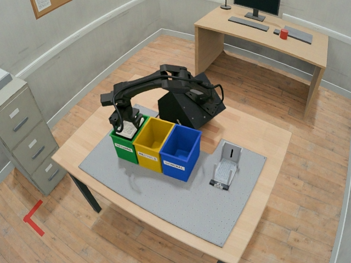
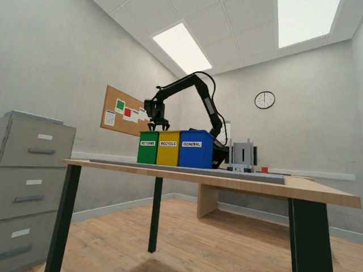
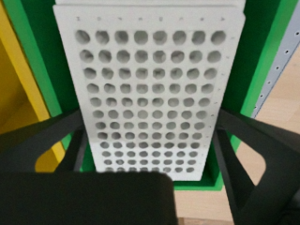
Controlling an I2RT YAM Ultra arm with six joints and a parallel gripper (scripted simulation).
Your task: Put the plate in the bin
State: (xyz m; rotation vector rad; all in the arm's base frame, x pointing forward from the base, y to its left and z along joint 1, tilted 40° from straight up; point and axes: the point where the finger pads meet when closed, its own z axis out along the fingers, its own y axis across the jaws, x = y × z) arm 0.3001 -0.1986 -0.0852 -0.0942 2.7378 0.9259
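My gripper is now 9 cm above the green returns bin. From my hand the other things lie so: blue general bin 26 cm to the left, 9 cm below, 3 cm behind; yellow recycle bin 13 cm to the left, 9 cm below, 2 cm behind; 96-well plate right at my hand.
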